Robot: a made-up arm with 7 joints. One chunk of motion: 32 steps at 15 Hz.
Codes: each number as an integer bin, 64 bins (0 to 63) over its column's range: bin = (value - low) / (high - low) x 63, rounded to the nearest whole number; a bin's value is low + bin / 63 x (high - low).
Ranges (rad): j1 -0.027..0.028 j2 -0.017..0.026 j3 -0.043..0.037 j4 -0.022..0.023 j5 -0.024..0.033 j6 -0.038..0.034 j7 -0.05..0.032
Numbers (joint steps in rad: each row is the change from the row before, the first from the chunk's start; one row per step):
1: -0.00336 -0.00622 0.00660 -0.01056 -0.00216 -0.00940 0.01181
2: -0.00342 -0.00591 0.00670 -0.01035 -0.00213 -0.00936 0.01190
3: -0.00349 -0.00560 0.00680 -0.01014 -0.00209 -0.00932 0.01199
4: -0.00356 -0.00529 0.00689 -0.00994 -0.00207 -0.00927 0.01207
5: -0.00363 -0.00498 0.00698 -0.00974 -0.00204 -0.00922 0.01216
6: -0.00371 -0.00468 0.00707 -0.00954 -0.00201 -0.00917 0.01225
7: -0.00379 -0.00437 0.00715 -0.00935 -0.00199 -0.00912 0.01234
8: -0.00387 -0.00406 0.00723 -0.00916 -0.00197 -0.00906 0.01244
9: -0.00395 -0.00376 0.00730 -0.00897 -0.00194 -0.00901 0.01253
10: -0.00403 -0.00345 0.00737 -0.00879 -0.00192 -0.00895 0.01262
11: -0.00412 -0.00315 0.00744 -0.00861 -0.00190 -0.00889 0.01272
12: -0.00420 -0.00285 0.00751 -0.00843 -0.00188 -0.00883 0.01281
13: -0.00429 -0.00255 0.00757 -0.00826 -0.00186 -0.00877 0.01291
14: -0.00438 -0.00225 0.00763 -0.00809 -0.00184 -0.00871 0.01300
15: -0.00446 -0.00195 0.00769 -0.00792 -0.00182 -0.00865 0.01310
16: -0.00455 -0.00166 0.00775 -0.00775 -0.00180 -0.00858 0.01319
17: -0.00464 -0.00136 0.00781 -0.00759 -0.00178 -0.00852 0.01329
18: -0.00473 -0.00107 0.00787 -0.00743 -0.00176 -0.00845 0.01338
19: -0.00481 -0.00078 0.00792 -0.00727 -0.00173 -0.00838 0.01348
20: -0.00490 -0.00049 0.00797 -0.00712 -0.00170 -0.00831 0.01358
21: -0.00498 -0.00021 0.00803 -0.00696 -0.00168 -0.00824 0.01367
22: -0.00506 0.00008 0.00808 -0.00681 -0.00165 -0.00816 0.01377
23: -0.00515 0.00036 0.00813 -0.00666 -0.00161 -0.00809 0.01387
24: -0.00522 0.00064 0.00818 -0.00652 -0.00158 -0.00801 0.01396
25: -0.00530 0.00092 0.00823 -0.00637 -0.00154 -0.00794 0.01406
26: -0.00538 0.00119 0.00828 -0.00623 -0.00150 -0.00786 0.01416
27: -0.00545 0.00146 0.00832 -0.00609 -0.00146 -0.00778 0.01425
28: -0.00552 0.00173 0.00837 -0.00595 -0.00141 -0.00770 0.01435
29: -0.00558 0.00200 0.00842 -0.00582 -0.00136 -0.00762 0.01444
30: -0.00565 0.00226 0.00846 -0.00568 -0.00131 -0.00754 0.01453
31: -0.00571 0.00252 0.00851 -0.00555 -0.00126 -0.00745 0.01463
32: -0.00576 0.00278 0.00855 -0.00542 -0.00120 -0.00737 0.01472
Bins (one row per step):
1: 27 16 39 16 24 25 47
2: 27 16 39 16 24 25 48
3: 27 17 39 17 24 25 48
4: 27 17 39 17 24 25 48
5: 27 18 39 17 24 25 48
6: 27 18 39 17 24 25 48
7: 27 19 39 18 24 25 48
8: 26 19 40 18 24 25 48
9: 26 19 40 18 24 25 48
10: 26 20 40 18 24 25 48
11: 26 20 40 19 24 25 48
12: 26 21 40 19 24 26 48
13: 26 21 40 19 24 26 48
14: 26 22 40 19 24 26 48
15: 26 22 40 20 25 26 48
16: 26 22 40 20 25 26 49
17: 26 23 40 20 25 26 49
18: 26 23 40 20 25 26 49
19: 25 24 40 21 25 26 49
20: 25 24 40 21 25 26 49
21: 25 25 40 21 25 26 49
22: 25 25 40 21 25 26 49
23: 25 25 40 21 25 26 49
24: 25 26 40 22 25 26 49
25: 25 26 40 22 25 26 49
26: 25 27 40 22 25 26 49
27: 25 27 40 22 25 26 49
28: 25 27 40 22 25 27 49
29: 25 28 40 23 25 27 50
30: 24 28 41 23 25 27 50
31: 24 29 41 23 25 27 50
32: 24 29 41 23 25 27 50

